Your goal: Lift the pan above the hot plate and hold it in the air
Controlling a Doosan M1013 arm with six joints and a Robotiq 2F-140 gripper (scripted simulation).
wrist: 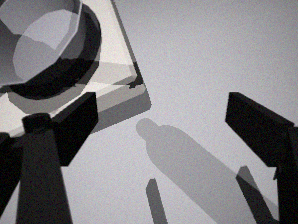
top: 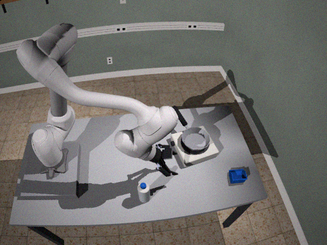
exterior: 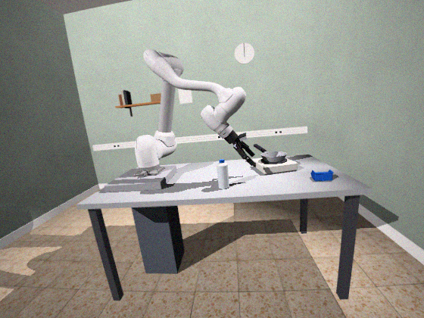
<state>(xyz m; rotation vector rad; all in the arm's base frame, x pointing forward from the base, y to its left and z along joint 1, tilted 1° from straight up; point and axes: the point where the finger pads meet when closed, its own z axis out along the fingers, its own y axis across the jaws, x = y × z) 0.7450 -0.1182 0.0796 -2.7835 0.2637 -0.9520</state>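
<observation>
Now: the grey pan 15 cm ahead of my hand, 24 cm to the left of it and 4 cm below it. Also, from my hand: white hot plate: 15 cm ahead, 18 cm to the left, 10 cm below; blue bin: 40 cm ahead, 9 cm to the right, 11 cm below.
</observation>
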